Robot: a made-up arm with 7 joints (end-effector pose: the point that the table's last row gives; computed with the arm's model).
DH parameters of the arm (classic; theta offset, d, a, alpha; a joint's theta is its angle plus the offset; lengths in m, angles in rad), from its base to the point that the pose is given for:
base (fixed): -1.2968 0 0.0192 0
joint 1: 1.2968 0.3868 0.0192 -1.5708
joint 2: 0 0.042 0.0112 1.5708
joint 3: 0 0.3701 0.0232 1.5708
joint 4: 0 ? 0.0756 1.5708
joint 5: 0 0.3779 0.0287 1.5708
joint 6: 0 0.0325 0.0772 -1.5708
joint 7: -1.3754 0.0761 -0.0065 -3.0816
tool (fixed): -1.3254 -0.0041 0 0
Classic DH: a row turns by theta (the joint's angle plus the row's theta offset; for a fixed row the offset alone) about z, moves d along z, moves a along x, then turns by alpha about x.
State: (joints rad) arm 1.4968 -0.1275 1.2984 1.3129 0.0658 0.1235 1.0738
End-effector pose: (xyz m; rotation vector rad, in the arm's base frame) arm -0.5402 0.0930 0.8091 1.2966 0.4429 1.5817
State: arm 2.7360 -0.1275 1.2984 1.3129 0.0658 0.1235 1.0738
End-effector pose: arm -0.2777 -0.4978 0.8091 1.0195 1.4219 2.5422
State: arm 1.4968 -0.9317 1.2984 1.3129 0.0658 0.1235 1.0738
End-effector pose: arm -0.5638 -0.2261 0.7169 1.8179 -0.2747 1.8696
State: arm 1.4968 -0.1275 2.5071 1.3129 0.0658 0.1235 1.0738
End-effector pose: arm -0.3385 -0.4566 0.7408 0.8728 1.2731 2.5989
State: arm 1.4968 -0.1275 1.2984 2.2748 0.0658 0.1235 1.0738
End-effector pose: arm -0.3126 -0.0390 1.1841 2.2561 0.8367 1.1082
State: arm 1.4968 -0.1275 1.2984 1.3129 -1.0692 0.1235 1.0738
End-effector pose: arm -0.5445 0.0322 0.7280 1.6046 -0.5782 2.3499
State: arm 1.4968 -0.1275 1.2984 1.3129 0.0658 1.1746 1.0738
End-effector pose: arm -0.5232 0.0932 0.7030 0.1691 0.0563 1.7603
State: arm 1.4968 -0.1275 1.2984 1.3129 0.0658 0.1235 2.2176
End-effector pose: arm -0.5432 0.0869 0.8107 0.8122 1.0027 0.5872
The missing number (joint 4, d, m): -0.0221
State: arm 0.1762 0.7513 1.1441 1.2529 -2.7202 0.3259 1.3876
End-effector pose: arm 0.2229 0.5112 0.4182 0.3672 -1.2817 1.7869
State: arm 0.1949 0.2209 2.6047 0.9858 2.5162 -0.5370 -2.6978
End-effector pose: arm -0.2404 0.2385 0.5707 0.8298 -0.4597 2.6673
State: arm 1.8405 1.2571 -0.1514 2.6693 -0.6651 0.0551 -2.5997
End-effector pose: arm -0.3606 0.7779 0.5140 1.1427 0.9724 -0.8812
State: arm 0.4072 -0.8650 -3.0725 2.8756 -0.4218 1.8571 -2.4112
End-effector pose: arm -0.6070 -0.2755 0.8002 0.2361 0.3648 -0.3762
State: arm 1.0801 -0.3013 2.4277 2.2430 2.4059 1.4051 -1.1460
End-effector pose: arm -0.4052 -0.2984 1.0396 -1.0624 -1.9147 -0.5280
